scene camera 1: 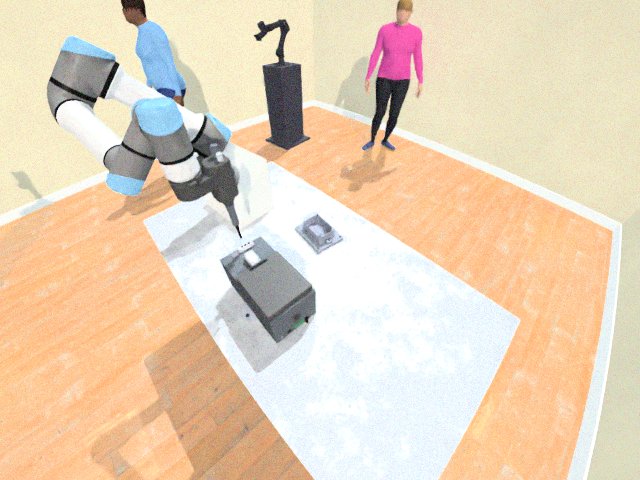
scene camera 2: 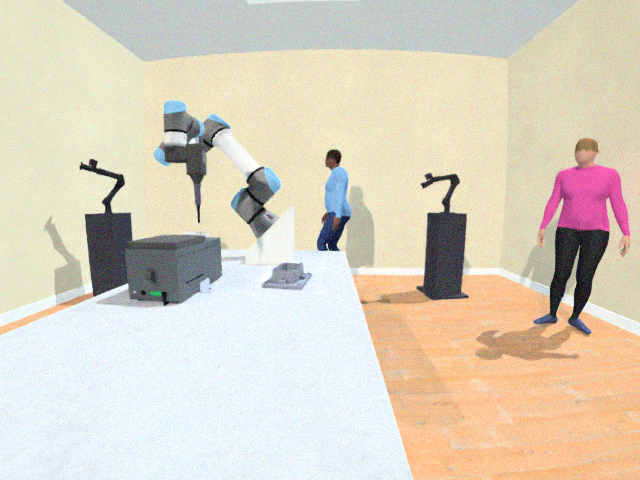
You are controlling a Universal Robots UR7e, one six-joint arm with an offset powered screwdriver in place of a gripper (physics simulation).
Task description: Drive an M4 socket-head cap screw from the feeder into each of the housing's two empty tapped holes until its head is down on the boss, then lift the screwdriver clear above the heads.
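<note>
The powered screwdriver (scene camera 1: 240,237) (scene camera 2: 199,222) points down, its thin dark bit a little above the light screw pick-up plate (scene camera 1: 246,244) at the back end of the dark grey feeder (scene camera 1: 273,284) (scene camera 2: 170,263). In scene camera 2, a gap shows between the bit tip and the feeder top. Whether a screw is on the tip is too small to tell. The grey housing (scene camera 1: 326,239) (scene camera 2: 285,277) stands upright on its flat base, to the right of the feeder and apart from it. Its tapped holes and any screw heads are too small to make out.
The white table (scene camera 1: 361,361) (scene camera 2: 206,387) bears feeder and housing. A whitish wedge-shaped mount (scene camera 1: 255,180) (scene camera 2: 279,242) stands behind them. A dark pedestal (scene camera 1: 284,103) (scene camera 2: 445,253) carries a small black arm. A person in pink (scene camera 1: 400,51) (scene camera 2: 586,196) and one in blue (scene camera 1: 155,51) (scene camera 2: 336,191) stand off the table.
</note>
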